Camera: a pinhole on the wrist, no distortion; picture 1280 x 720 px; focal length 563.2 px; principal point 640.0 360.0 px. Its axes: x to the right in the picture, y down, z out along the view. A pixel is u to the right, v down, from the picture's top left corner.
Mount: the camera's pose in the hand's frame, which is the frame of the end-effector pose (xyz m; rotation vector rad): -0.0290 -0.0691 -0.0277 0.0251 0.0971 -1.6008
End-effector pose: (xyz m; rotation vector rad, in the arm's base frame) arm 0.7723 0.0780 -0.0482 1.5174 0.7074 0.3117
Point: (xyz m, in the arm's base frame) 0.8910 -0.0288 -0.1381
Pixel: 580 554
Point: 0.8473 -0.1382 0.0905
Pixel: 48 116
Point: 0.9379 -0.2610 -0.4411
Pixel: 959 397
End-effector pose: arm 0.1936 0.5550 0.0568 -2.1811 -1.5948 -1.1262
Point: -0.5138 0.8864 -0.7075
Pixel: outside the picture
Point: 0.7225 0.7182 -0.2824
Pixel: 207 299
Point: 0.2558 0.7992 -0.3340
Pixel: 685 271
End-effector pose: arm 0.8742 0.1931 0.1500 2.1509 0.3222 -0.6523
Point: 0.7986 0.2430 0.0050
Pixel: 1117 625
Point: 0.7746 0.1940 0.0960
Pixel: 671 183
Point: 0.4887 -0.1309 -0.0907
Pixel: 666 169
